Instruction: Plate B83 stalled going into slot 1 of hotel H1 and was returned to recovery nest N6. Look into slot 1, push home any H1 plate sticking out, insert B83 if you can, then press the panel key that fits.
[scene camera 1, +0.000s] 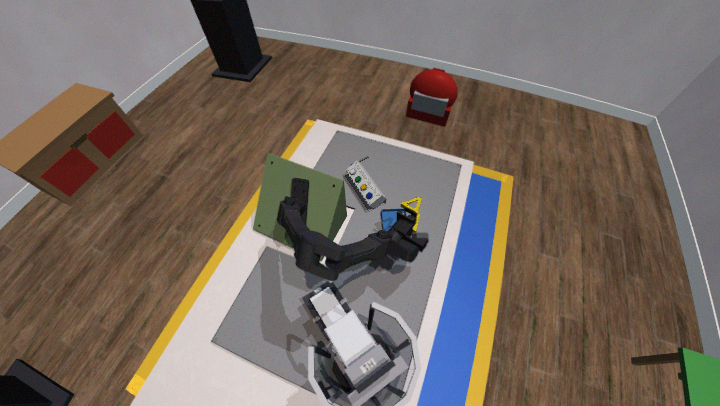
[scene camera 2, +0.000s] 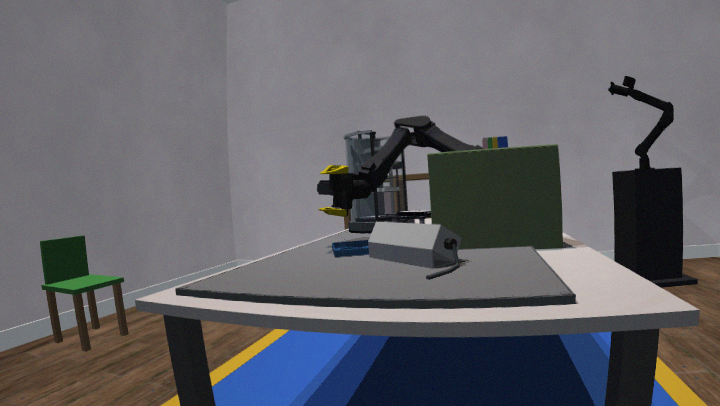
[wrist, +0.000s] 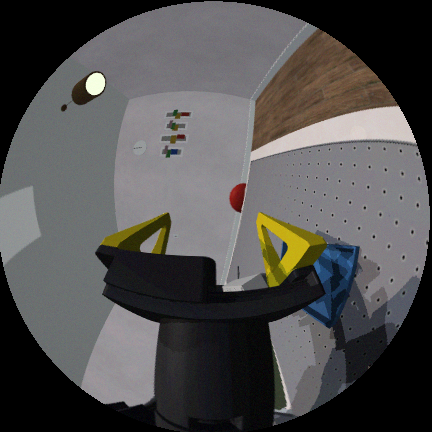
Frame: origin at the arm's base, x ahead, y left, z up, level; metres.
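Seen in the pictures: gripper, fingertip midpoint: (scene camera 1: 419, 205) (scene camera 2: 321, 191) (wrist: 213, 216); arm's base at its link origin: (scene camera 1: 299, 204) (scene camera 2: 487, 190).
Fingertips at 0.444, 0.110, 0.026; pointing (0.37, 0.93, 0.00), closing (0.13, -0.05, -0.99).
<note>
Offsets run from my fingertips to a thing's top centre, as dx, dy, dz. "spot": to the spot under its first point. Level surfaces: height alone.
My gripper (scene camera 1: 416, 212) (scene camera 2: 332, 190) (wrist: 213, 216) has yellow fingers, wide open and empty, one above the other. It is level above the mat, near the blue tray {-0.071, -0.021, -0.148} (scene camera 1: 391, 219) (scene camera 2: 350, 247) (wrist: 335, 280), which it partly hides in scene camera 1. Hotel H1 {spot: -0.035, -0.569, +0.205} (scene camera 1: 368, 365) stands at the bottom of scene camera 1 with a clear many-sided guard; the inside of slot 1 does not show. A white flat piece {-0.212, -0.429, -0.091} (scene camera 1: 325, 304) lies at its upper end; I cannot tell whether it is plate B83. Nest N6 cannot be made out. The key panel {-0.246, +0.124, -0.081} (scene camera 1: 364, 184) (scene camera 2: 408, 244) has white, green, yellow and blue keys.
The arm is mounted on a green block (scene camera 1: 322, 194) (scene camera 2: 494, 196) beside the panel. A grey perforated mat {dz -0.165} (scene camera 1: 423, 171) (scene camera 2: 302, 282) (wrist: 350, 200) covers part of the white table {dz -0.178} (scene camera 2: 620, 282). The panel's cable {spot: -0.316, +0.290, -0.162} (scene camera 2: 443, 273) lies on the mat. A second arm (scene camera 2: 655, 136) stands far off.
</note>
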